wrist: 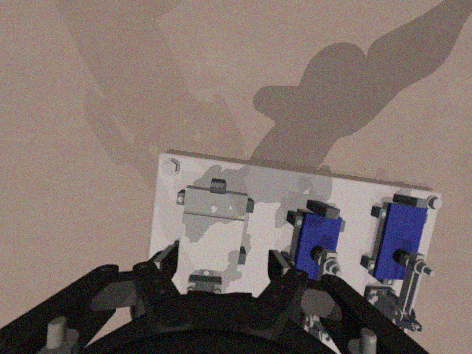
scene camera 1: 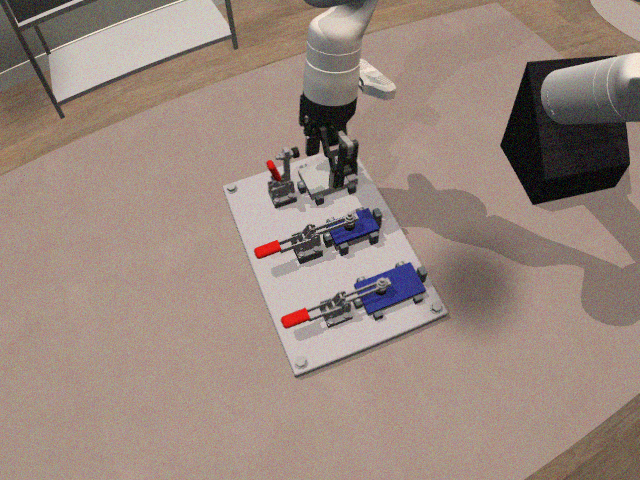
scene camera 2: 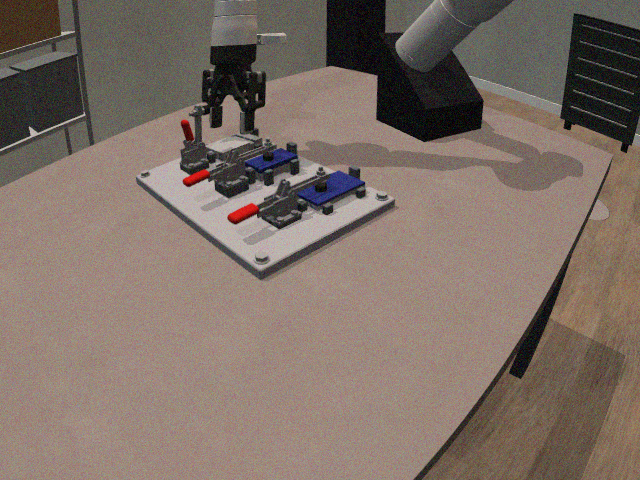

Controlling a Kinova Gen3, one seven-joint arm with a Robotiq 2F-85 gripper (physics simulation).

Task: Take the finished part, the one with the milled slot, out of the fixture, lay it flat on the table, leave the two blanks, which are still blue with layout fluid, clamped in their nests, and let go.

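Frame: origin at the arm's base, x ahead, y left, z up, level; millimetres.
Seen in the pictures: gripper, between the fingertips: (wrist: 223,258) (scene camera 1: 323,169) (scene camera 2: 230,130); arm's base, origin of its link: (scene camera 1: 563,97) (scene camera 2: 414,54).
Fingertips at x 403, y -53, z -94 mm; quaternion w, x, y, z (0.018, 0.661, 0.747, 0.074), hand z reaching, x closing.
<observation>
Pixels of each thing's top centre, then the offset from my fingertips to it. "pt": a spot on its surface instead.
- pale finished part, centre of its top: (wrist: 212,232) (scene camera 1: 327,172) (scene camera 2: 232,140) 11 mm back, 12 mm right, 25 mm down
- fixture plate, centre of its top: (wrist: 299,271) (scene camera 2: 249,183) (scene camera 1: 326,244) 32 mm ahead, 100 mm left, 49 mm down
- middle blue blank, centre of its top: (wrist: 318,248) (scene camera 2: 271,158) (scene camera 1: 352,225) 11 mm back, 98 mm left, 23 mm down
- middle clamp's red handle, a spot on its surface: (scene camera 2: 196,178) (scene camera 1: 267,253) pt 123 mm ahead, 112 mm left, 4 mm down
The pale finished part (scene camera 1: 315,178) (scene camera 2: 231,146) (wrist: 211,245) lies flat in its nest at the far end of the fixture plate (scene camera 1: 289,289) (scene camera 2: 294,242) (wrist: 168,215); a line across it shows in the wrist view. Its toggle clamp (scene camera 1: 281,191) (scene camera 2: 194,159) is open, arm and red handle raised. My gripper (scene camera 1: 324,164) (scene camera 2: 231,126) (wrist: 223,258) is open and empty, pointing down above the part, with fingertips spread wider than the part in the wrist view. The middle blue blank (scene camera 1: 369,223) (scene camera 2: 285,156) (wrist: 320,231) and the near blue blank (scene camera 1: 406,279) (scene camera 2: 345,184) (wrist: 404,222) sit clamped in their nests.
The middle clamp's red handle (scene camera 1: 267,249) (scene camera 2: 196,178) and the near clamp's red handle (scene camera 1: 295,317) (scene camera 2: 243,213) lie low. The black robot base (scene camera 1: 573,149) (scene camera 2: 429,105) stands at the right rear. Corner bolts (scene camera 1: 301,362) (scene camera 2: 261,257) stand on the plate.
</observation>
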